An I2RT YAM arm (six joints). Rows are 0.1 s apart.
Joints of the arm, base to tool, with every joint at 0 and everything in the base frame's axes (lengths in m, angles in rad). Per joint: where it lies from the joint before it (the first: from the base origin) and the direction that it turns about. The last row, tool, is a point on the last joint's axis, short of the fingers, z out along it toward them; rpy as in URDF.
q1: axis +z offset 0 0 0.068
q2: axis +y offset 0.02 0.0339 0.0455
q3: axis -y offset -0.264 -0.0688 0
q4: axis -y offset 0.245 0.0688 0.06
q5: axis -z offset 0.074 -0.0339 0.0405
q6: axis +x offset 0.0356 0 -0.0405
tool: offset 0 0 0 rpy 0 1.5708 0
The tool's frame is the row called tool.
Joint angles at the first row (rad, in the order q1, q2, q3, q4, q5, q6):
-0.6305 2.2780 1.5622 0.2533 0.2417 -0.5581
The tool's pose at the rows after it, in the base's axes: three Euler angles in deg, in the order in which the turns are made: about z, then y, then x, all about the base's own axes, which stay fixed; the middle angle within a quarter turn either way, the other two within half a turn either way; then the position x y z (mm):
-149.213 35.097 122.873 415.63 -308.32 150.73
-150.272 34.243 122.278 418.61 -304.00 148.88
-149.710 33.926 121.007 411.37 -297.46 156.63
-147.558 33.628 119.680 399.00 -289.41 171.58
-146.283 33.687 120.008 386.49 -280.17 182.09
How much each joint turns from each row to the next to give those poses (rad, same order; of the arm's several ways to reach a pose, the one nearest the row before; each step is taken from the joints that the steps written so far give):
0.0076 0.0144 0.0323 -0.0284 -0.0172 -0.0062
0.0120 0.0035 -0.0022 0.0053 0.0279 -0.0189
0.0035 -0.0468 -0.0541 0.0214 0.0162 -0.0048
-0.0001 -0.0759 -0.0698 0.0096 0.0130 0.0204
0.0008 -0.0710 -0.0672 -0.0080 -0.0023 0.0269

